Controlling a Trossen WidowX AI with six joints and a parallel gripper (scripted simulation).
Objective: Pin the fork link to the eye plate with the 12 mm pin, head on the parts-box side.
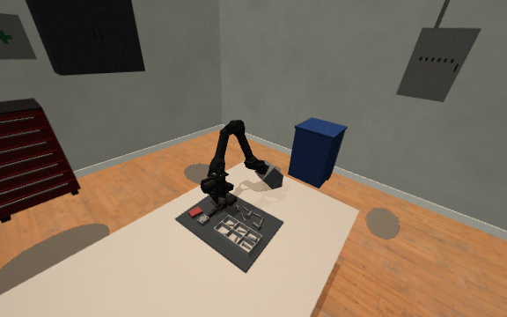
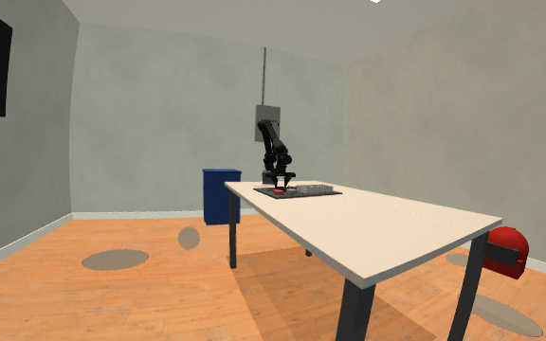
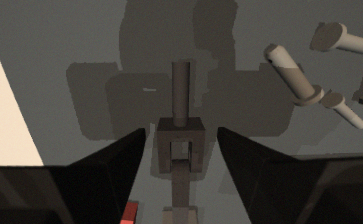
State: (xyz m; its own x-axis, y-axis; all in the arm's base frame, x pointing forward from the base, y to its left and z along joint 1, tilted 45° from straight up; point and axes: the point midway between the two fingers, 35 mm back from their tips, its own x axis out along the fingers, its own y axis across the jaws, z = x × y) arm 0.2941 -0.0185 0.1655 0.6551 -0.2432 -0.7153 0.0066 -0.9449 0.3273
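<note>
My gripper is now 3 cm above the fork link. The rest, counted from my hand: eye plate (5 cm ahead, 3 cm below); then dark mat (10 cm to the left, 5 cm below, 4 cm ahead); then grey block (13 cm ahead, 3 cm below).
</note>
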